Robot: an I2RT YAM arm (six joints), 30 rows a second.
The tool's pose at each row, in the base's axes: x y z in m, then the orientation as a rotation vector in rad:
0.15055 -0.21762 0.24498 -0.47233 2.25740 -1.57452
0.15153 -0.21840 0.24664 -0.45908 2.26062 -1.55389
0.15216 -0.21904 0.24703 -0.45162 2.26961 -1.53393
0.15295 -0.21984 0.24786 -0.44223 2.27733 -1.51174
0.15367 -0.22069 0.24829 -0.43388 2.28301 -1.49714
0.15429 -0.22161 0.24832 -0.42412 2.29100 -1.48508
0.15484 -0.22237 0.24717 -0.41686 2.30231 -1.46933
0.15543 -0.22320 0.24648 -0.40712 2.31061 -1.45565
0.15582 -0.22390 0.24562 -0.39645 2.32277 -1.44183
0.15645 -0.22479 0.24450 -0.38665 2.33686 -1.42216
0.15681 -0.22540 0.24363 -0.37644 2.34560 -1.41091
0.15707 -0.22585 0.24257 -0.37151 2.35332 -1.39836
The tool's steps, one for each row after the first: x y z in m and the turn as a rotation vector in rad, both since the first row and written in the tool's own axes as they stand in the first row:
-0.00066 -0.00189 0.00056 -0.00960 -0.00476 0.01591
-0.00096 -0.00251 0.00125 -0.02275 -0.00660 0.02611
-0.00137 -0.00361 0.00201 -0.03613 -0.00979 0.03874
-0.00166 -0.00435 0.00291 -0.04498 -0.01075 0.04824
-0.00178 -0.00472 0.00394 -0.05357 -0.00834 0.05691
-0.00182 -0.00393 0.00520 -0.06604 -0.00603 0.06438
-0.00190 -0.00360 0.00638 -0.07565 -0.00402 0.07347
-0.00184 -0.00304 0.00741 -0.08715 0.00105 0.08196
-0.00189 -0.00233 0.00880 -0.10270 0.00454 0.09148
-0.00185 -0.00173 0.00975 -0.11131 0.00848 0.09958
-0.00177 -0.00090 0.01059 -0.12082 0.00956 0.10511

